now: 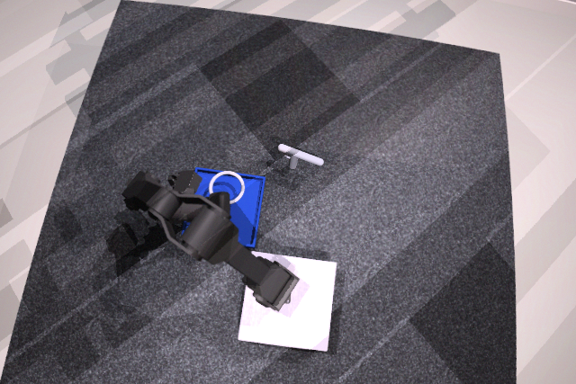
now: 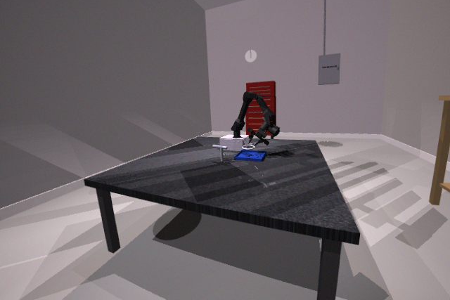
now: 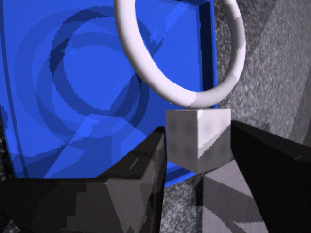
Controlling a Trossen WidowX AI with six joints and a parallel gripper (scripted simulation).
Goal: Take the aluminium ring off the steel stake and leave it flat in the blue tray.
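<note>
Right now my gripper tip is 20 mm short of the blue tray and 70 mm above it. From my gripper tip the other things lie so: aluminium ring: 50 mm ahead.
</note>
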